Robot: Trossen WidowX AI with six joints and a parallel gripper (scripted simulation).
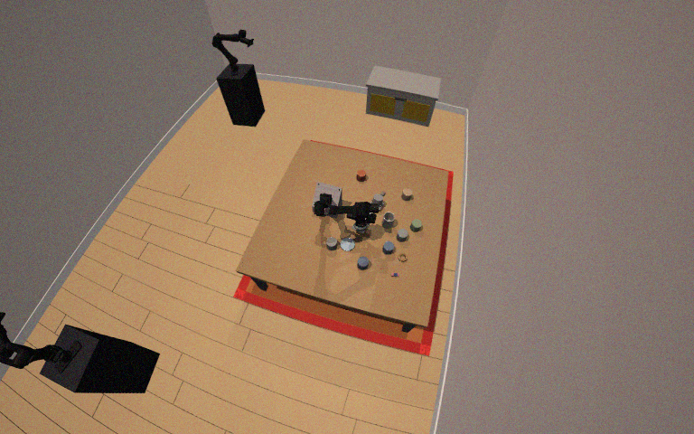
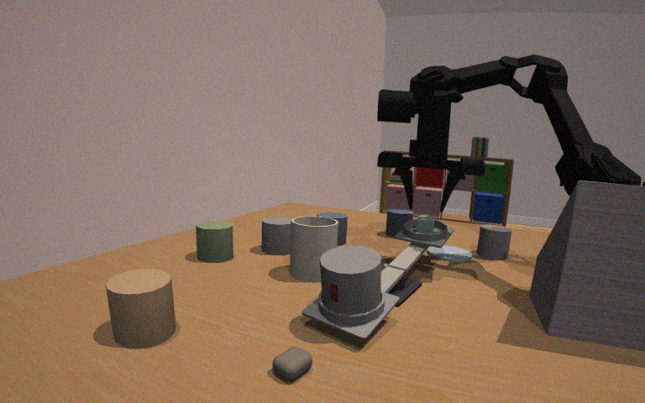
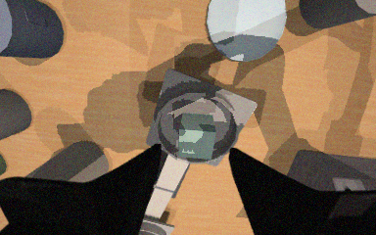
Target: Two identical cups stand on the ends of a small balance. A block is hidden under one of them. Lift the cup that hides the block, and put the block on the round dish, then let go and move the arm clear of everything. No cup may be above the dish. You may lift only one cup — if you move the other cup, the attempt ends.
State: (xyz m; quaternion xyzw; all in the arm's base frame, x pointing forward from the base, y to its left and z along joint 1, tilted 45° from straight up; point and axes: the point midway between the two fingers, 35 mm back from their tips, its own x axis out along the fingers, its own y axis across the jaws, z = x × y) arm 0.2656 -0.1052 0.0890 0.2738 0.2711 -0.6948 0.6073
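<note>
Right now my gripper tip is 30 mm above the pale green block. From my gripper tip the other things lie so: pale blue round dish 120 mm to the right, 110 mm below, 70 mm behind; then grey pebble 350 mm to the left, 110 mm ahead, 100 mm below; then balance 120 mm to the left, 80 mm below, 40 mm ahead.
</note>
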